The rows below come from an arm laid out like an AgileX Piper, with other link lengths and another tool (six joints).
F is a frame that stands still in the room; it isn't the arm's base.
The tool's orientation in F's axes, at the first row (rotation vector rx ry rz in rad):
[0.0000, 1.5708, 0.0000]
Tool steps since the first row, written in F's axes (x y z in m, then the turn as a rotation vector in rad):
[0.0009, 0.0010, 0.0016, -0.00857, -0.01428, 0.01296]
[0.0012, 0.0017, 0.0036, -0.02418, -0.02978, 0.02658]
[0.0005, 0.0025, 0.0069, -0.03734, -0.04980, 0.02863]
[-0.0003, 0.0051, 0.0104, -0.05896, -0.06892, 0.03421]
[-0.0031, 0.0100, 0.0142, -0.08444, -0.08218, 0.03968]
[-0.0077, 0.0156, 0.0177, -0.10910, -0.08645, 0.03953]
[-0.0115, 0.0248, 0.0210, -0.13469, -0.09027, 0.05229]
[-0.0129, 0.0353, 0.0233, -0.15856, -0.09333, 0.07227]
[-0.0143, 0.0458, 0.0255, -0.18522, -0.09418, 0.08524]
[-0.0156, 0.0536, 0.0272, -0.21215, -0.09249, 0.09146]
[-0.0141, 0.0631, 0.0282, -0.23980, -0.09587, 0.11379]
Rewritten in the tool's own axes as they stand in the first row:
[-0.0016, 0.0010, 0.0009, -0.01296, -0.01428, -0.00857]
[-0.0036, 0.0017, 0.0012, -0.02658, -0.02978, -0.02418]
[-0.0069, 0.0025, 0.0005, -0.02863, -0.04980, -0.03734]
[-0.0104, 0.0051, -0.0003, -0.03421, -0.06892, -0.05896]
[-0.0142, 0.0100, -0.0031, -0.03968, -0.08218, -0.08444]
[-0.0177, 0.0156, -0.0077, -0.03953, -0.08645, -0.10910]
[-0.0210, 0.0248, -0.0115, -0.05229, -0.09027, -0.13469]
[-0.0233, 0.0353, -0.0129, -0.07227, -0.09333, -0.15856]
[-0.0255, 0.0458, -0.0143, -0.08524, -0.09418, -0.18522]
[-0.0272, 0.0536, -0.0156, -0.09146, -0.09249, -0.21215]
[-0.0282, 0.0631, -0.0141, -0.11379, -0.09587, -0.23980]

